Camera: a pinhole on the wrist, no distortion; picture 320 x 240 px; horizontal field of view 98.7 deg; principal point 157.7 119.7 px. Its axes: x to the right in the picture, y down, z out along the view. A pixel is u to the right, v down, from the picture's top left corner.
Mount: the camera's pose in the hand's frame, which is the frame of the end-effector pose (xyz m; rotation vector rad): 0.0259 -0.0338 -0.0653 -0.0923 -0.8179 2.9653
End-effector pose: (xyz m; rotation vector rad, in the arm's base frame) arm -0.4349 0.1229 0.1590 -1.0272 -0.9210 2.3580
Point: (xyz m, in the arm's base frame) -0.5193 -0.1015 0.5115
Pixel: 247.1 66.7
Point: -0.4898 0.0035 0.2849
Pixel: 245.4 15.9
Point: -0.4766 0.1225 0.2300
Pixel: 188.3 56.4
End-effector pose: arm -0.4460 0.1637 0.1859 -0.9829 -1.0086 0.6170
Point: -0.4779 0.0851 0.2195
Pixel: 296.0 111.7
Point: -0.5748 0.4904 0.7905
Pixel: 31.1 139.1
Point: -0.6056 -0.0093 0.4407
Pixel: 201.9 181.7
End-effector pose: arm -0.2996 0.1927 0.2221 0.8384 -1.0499 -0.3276
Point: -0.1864 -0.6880 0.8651
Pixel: outside the picture
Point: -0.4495 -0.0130 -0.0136
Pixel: 195.2 162.2
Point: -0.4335 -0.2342 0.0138
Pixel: 134.3 166.1
